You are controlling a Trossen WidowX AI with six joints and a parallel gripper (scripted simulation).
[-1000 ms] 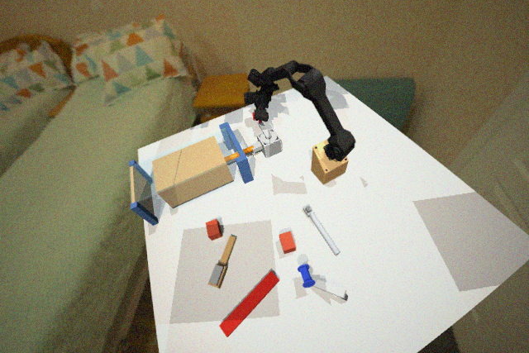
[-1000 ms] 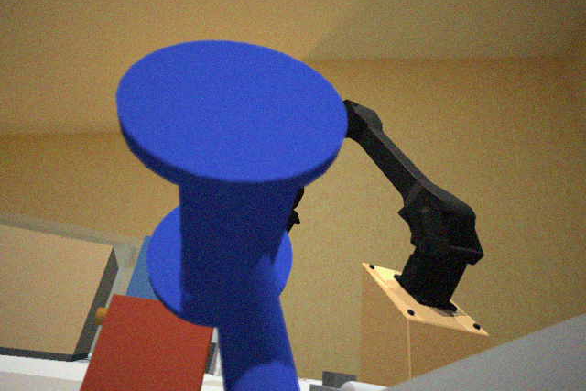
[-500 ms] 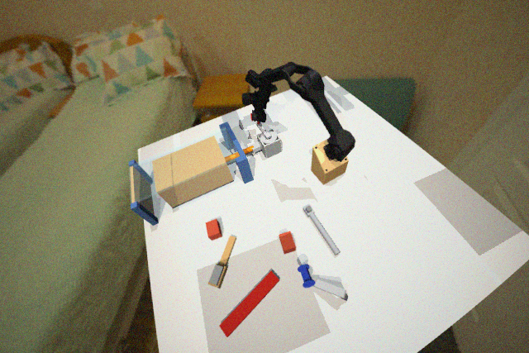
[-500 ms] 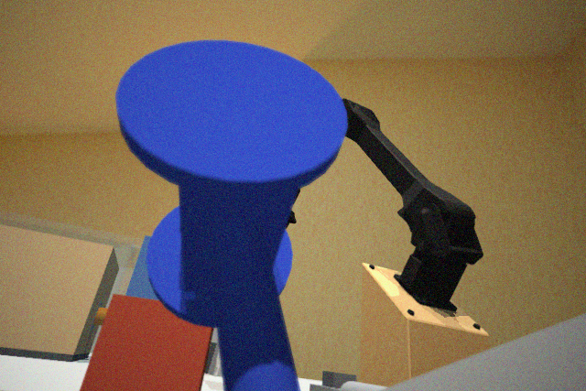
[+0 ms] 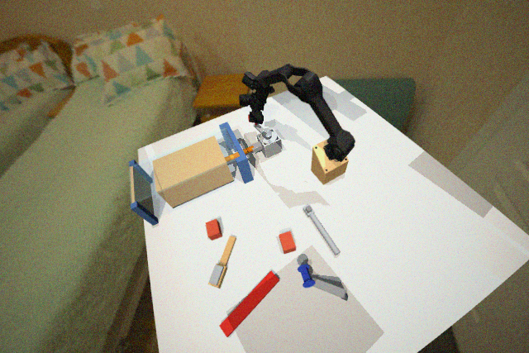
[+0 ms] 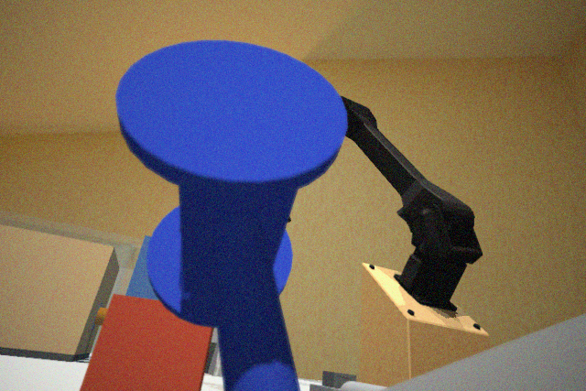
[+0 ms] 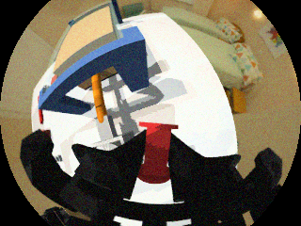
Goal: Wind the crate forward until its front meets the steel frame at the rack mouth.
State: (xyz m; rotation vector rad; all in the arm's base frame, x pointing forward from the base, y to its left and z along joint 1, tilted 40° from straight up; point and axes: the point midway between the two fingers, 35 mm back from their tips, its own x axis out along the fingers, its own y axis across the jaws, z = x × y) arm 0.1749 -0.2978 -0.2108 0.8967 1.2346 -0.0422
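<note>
My gripper tip is 5 cm to the right of the grey crank arm, 3 cm above it and 2 cm past it. Also, from my gripper tip: grey winch (10 cm to the left, 10 cm below, 4 cm behind); winch drum (11 cm to the left, 10 cm below, 3 cm behind); red grip (1 cm to the left, 1 cm behind).
</note>
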